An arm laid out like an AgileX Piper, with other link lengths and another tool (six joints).
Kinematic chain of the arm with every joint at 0, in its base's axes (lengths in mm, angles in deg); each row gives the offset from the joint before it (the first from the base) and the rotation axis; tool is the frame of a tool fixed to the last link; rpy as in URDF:
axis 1: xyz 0 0 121.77 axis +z
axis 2: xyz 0 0 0 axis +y
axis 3: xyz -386.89 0 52.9 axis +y
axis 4: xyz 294.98 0 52.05 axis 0.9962 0 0.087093
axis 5: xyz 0 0 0 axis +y
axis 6: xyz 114.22 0 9.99 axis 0.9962 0 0.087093
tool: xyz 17.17 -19 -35.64 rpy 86.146 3.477 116.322
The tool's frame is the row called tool.
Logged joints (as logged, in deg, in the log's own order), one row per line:
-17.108, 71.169, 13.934, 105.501, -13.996, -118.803
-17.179, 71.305, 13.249, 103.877, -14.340, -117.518
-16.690, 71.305, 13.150, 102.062, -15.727, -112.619
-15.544, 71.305, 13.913, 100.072, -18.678, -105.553
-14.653, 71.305, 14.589, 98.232, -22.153, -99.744
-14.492, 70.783, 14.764, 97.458, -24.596, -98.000
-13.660, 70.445, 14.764, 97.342, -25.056, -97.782
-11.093, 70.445, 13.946, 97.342, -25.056, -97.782
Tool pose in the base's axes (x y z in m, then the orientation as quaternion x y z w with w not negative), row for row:
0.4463, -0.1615, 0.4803, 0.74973, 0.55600, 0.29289, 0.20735
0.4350, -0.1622, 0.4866, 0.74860, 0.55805, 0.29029, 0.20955
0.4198, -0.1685, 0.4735, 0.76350, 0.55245, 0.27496, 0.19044
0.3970, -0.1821, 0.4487, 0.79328, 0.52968, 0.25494, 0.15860
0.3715, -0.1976, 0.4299, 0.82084, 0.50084, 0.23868, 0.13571
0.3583, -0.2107, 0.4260, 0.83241, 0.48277, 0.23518, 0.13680
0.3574, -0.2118, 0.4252, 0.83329, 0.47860, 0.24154, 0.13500
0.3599, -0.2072, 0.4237, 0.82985, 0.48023, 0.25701, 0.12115
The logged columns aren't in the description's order. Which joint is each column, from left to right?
Columns, left to right: axis 4, axis 5, axis 6, axis 2, axis 1, axis 3.
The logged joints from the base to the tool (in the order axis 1, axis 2, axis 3, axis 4, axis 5, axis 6), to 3 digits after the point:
-13.996, 105.501, -118.803, -17.108, 71.169, 13.934
-14.340, 103.877, -117.518, -17.179, 71.305, 13.249
-15.727, 102.062, -112.619, -16.690, 71.305, 13.150
-18.678, 100.072, -105.553, -15.544, 71.305, 13.913
-22.153, 98.232, -99.744, -14.653, 71.305, 14.589
-24.596, 97.458, -98.000, -14.492, 70.783, 14.764
-25.056, 97.342, -97.782, -13.660, 70.445, 14.764
-25.056, 97.342, -97.782, -11.093, 70.445, 13.946

